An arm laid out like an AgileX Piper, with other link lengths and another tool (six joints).
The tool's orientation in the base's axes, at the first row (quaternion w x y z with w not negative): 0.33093, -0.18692, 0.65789, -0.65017
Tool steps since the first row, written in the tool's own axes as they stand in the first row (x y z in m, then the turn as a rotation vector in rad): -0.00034, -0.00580, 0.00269, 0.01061, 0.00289, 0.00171; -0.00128, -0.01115, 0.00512, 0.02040, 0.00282, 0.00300; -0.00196, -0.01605, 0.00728, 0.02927, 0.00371, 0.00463; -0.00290, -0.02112, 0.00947, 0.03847, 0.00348, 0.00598; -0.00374, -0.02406, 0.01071, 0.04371, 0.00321, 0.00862; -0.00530, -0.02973, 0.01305, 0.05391, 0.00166, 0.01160
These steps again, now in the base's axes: 0.00100, -0.00223, 0.00592, -0.00585, -0.00818, -0.00476; 0.00233, -0.00383, 0.01149, -0.01195, -0.01575, -0.00649; 0.00337, -0.00536, 0.01656, -0.01699, -0.02287, -0.00897; 0.00459, -0.00676, 0.02185, -0.02266, -0.03010, -0.01042; 0.00549, -0.00735, 0.02497, -0.02464, -0.03560, -0.01100; 0.00714, -0.00848, 0.03097, -0.03016, -0.04481, -0.01125
